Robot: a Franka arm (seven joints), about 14 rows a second.
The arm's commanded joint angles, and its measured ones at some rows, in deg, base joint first. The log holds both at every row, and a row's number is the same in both.
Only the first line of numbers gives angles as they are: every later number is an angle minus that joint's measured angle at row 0.
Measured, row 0:
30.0, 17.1, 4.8, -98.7, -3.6, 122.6, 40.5
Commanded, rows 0 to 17:
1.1, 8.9, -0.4, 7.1, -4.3, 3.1, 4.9
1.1, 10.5, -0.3, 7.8, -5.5, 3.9, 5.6
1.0, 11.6, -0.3, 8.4, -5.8, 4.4, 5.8
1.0, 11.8, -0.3, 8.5, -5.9, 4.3, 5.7
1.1, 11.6, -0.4, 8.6, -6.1, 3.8, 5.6
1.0, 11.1, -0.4, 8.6, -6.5, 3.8, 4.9
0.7, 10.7, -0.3, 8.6, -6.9, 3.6, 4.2
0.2, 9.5, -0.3, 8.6, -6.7, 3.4, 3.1
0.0, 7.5, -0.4, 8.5, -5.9, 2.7, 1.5
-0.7, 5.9, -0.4, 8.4, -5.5, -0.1, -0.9
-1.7, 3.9, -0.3, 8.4, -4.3, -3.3, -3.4
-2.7, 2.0, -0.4, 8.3, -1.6, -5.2, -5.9
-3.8, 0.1, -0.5, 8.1, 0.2, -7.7, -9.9
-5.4, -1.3, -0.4, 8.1, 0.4, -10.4, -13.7
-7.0, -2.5, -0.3, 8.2, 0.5, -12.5, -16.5
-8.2, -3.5, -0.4, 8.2, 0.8, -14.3, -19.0
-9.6, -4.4, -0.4, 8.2, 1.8, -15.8, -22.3
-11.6, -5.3, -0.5, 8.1, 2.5, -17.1, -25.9
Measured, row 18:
-8.7, -3.5, -0.9, 9.4, 0.5, -15.6, -20.0
